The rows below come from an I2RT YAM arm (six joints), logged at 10 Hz.
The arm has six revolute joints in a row. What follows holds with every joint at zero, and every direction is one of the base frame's.
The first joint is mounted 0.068 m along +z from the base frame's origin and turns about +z.
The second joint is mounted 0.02 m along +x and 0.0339 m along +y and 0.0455 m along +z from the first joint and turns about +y.
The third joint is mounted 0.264 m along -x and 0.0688 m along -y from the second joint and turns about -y.
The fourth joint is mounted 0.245 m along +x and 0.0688 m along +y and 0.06 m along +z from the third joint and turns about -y.
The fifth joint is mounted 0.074 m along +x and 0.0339 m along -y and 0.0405 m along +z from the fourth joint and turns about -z.
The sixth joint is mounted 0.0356 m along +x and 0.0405 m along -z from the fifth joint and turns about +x.
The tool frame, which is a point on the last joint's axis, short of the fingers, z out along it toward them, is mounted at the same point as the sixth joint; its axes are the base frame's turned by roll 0, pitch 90 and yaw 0 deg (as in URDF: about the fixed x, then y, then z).
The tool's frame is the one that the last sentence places.
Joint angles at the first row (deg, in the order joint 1, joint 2, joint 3, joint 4, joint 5, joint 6):
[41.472, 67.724, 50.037, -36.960, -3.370, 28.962]
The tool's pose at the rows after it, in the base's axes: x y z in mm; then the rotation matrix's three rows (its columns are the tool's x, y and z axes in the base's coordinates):
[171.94, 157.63, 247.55], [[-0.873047, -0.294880, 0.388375], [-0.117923, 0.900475, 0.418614], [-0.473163, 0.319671, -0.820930]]
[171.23, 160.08, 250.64], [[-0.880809, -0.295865, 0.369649], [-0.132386, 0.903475, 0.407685], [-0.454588, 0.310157, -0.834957]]
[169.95, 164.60, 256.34], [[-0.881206, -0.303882, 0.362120], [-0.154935, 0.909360, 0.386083], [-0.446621, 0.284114, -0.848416]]
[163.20, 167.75, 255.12], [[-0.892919, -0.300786, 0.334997], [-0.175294, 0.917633, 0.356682], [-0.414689, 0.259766, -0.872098]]
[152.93, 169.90, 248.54], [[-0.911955, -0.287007, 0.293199], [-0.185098, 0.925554, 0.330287], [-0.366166, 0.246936, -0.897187]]
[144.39, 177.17, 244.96], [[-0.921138, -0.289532, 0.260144], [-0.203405, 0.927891, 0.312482], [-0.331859, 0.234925, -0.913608]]
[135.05, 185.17, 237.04], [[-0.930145, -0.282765, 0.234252], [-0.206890, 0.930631, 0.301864], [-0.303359, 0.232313, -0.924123]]
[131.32, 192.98, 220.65], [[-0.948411, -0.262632, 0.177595], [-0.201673, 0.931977, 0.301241], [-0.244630, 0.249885, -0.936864]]
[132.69, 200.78, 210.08], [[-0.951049, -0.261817, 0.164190], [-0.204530, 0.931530, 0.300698], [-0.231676, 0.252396, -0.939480]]
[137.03, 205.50, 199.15], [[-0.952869, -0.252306, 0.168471], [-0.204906, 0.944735, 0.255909], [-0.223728, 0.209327, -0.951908]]
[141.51, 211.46, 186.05], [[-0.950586, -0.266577, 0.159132], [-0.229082, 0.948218, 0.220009], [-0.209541, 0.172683, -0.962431]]
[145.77, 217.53, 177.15], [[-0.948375, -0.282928, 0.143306], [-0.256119, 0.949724, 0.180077], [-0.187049, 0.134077, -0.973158]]
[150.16, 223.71, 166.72], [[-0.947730, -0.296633, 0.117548], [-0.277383, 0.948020, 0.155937], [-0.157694, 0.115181, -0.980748]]
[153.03, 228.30, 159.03], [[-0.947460, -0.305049, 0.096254], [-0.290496, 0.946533, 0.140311], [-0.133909, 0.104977, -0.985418]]
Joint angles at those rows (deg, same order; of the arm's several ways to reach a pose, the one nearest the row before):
[42.072, 67.604, 49.299, -36.978, -2.895, 29.874]
[42.642, 68.347, 50.803, -39.174, -2.837, 29.993]
[43.846, 69.291, 53.010, -41.794, -1.581, 29.926]
[45.707, 69.696, 53.574, -44.586, -0.533, 31.114]
[47.980, 69.686, 52.696, -46.802, -0.187, 33.614]
[50.861, 70.611, 52.887, -48.286, 0.260, 35.878]
[54.003, 71.536, 51.954, -47.965, 0.694, 39.123]
[55.556, 73.895, 50.137, -45.817, -1.371, 41.933]
[56.283, 76.309, 49.507, -43.235, -1.739, 42.676]
[56.289, 79.285, 49.550, -42.424, -0.108, 42.759]
[56.292, 82.778, 49.597, -41.074, 0.589, 41.580]
[56.325, 86.152, 50.735, -41.324, 1.112, 40.341]
[56.213, 89.552, 51.621, -40.826, 0.629, 39.305]
[56.180, 92.030, 52.338, -40.512, 0.107, 38.715]

